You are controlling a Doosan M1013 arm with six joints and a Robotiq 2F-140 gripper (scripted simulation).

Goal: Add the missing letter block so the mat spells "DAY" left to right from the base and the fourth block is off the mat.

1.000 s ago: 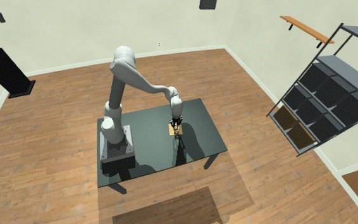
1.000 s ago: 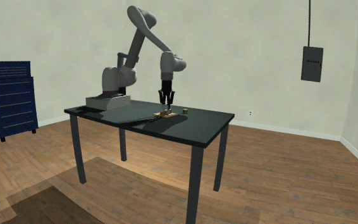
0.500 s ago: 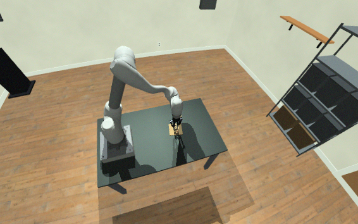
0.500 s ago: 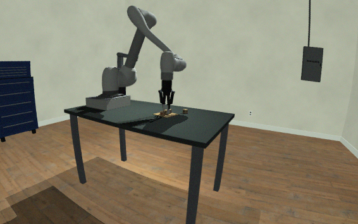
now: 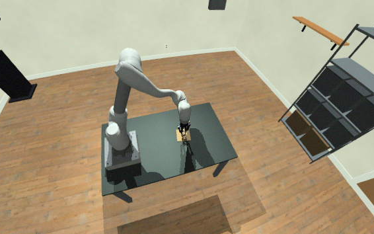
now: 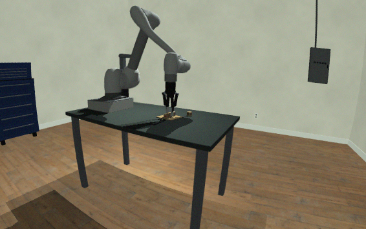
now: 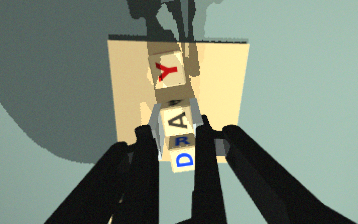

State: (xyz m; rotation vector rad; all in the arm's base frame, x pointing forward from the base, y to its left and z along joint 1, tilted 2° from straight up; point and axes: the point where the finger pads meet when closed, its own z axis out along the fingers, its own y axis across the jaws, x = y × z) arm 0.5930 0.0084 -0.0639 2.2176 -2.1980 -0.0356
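Now: hand 40 mm above the tan mat. From my hand the other things lie so: blue D block (50 mm to the left, 20 mm below); then red Y block (50 mm to the right, 20 mm below).
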